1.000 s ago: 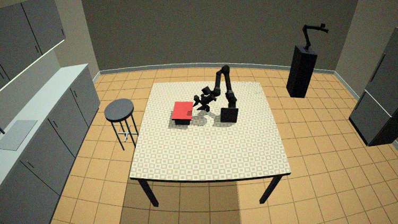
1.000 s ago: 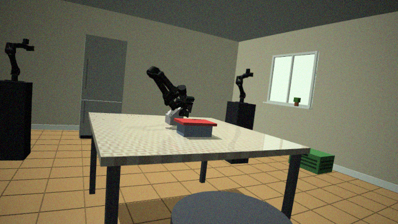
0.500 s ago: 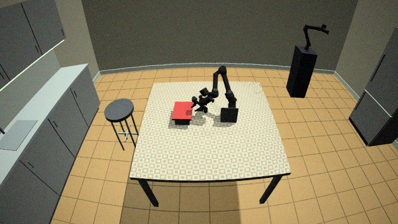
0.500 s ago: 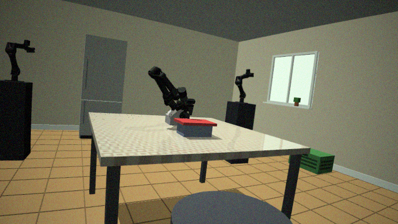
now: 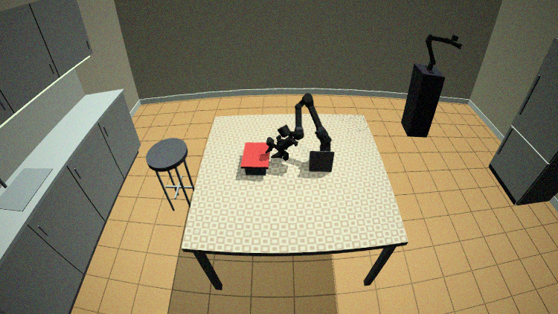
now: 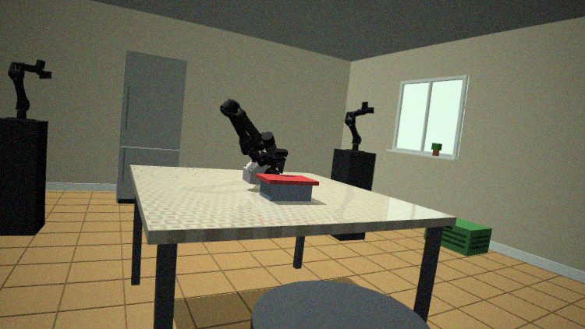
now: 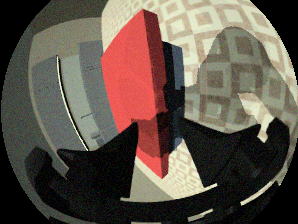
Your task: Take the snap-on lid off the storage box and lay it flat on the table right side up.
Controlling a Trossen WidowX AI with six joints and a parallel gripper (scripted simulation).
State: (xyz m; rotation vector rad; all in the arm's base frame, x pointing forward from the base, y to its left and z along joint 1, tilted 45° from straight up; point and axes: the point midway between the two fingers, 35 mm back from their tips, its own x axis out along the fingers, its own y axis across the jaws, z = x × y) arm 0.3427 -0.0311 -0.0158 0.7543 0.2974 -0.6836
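The flat red lid lies 80 mm ahead of my gripper tip. Also, from my gripper tip: blue-grey storage box: 80 mm ahead, 40 mm below.
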